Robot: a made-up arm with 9 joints.
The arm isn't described. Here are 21 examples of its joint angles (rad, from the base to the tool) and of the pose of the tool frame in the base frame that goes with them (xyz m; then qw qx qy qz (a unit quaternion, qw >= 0)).
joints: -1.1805 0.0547 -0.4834 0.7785 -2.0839 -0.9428 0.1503 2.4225 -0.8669
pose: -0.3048 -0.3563 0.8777 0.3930 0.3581 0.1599 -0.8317
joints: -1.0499 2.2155 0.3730 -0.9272 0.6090 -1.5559 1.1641 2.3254 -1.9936
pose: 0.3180 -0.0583 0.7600 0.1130 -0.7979 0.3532 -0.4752
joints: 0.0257 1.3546 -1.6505 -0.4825 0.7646 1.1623 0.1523 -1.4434 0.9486
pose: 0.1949 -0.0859 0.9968 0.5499 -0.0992 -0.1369 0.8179
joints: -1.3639 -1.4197 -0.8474 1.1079 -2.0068 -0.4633 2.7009 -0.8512 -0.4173
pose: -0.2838 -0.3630 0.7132 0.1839 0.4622 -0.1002 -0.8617
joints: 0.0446 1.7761 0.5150 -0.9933 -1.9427 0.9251 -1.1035 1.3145 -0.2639
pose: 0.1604 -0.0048 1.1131 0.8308 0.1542 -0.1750 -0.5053
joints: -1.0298 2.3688 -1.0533 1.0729 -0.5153 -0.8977 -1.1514 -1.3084 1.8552
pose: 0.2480 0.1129 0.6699 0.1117 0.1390 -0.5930 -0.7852
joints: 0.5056 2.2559 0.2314 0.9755 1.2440 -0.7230 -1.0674 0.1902 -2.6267
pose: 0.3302 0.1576 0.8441 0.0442 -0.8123 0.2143 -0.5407
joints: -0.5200 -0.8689 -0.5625 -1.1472 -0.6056 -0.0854 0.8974 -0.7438 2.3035
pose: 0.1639 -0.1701 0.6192 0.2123 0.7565 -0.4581 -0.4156
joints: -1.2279 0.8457 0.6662 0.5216 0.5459 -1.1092 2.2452 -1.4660 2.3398
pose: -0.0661 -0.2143 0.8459 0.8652 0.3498 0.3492 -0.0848
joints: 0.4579 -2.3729 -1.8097 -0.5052 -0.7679 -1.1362 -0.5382 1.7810 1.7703
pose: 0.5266 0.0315 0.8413 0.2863 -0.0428 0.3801 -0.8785
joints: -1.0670 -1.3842 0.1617 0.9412 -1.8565 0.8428 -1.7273 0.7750 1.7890
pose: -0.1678 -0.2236 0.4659 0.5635 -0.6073 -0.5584 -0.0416
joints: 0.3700 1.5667 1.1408 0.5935 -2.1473 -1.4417 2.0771 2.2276 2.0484
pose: 0.2051 0.1499 0.4898 0.0945 -0.0683 0.8559 0.5038
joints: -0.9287 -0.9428 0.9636 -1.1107 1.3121 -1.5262 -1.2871 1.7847 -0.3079
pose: 0.1231 -0.3025 0.7692 0.0205 0.2998 -0.2598 0.9177
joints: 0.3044 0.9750 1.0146 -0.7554 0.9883 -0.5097 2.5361 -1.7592 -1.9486
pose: 0.1550 0.1547 0.7190 0.4997 -0.7563 -0.1752 0.3841
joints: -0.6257 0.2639 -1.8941 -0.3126 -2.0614 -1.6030 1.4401 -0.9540 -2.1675
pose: 0.0483 -0.0203 0.8308 0.2560 -0.2851 0.8797 0.2817
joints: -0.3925 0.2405 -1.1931 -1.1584 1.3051 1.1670 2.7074 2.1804 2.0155
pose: 0.1931 -0.3541 0.6511 0.6177 0.6492 0.3973 0.1978
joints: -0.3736 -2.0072 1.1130 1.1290 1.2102 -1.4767 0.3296 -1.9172 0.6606
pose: 0.1277 -0.0281 0.4973 0.3793 -0.6321 -0.6750 -0.0311
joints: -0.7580 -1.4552 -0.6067 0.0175 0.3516 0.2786 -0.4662 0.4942 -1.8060
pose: 0.0666 -0.3224 0.8934 0.8605 0.1270 -0.4644 0.1664
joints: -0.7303 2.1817 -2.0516 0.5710 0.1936 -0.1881 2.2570 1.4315 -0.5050
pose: 0.5572 -0.1764 0.5950 0.0523 0.7927 0.0392 0.6061
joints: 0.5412 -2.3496 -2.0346 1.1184 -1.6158 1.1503 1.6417 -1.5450 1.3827
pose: 0.2887 -0.0735 0.6315 0.0654 -0.7983 -0.3155 0.5089
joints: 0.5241 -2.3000 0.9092 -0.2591 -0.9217 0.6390 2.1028 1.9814 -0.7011
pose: 0.2852 0.4539 0.8424 0.8501 -0.4387 -0.0758 -0.2813
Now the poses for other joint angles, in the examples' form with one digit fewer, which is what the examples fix.
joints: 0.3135 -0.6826 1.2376 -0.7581 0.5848 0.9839 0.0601 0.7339 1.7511
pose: 0.420 0.026 0.884 0.761 -0.206 0.613 0.048
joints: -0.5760 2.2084 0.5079 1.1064 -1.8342 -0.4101 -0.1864 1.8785 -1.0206
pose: -0.020 0.241 0.869 0.136 -0.119 -0.611 -0.770
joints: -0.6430 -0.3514 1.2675 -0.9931 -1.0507 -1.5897 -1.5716 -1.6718 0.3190
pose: 0.183 -0.063 0.402 0.091 -0.538 -0.807 -0.227
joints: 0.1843 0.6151 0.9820 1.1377 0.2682 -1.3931 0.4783 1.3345 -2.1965
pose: 0.159 -0.133 0.973 0.536 -0.121 0.145 -0.823
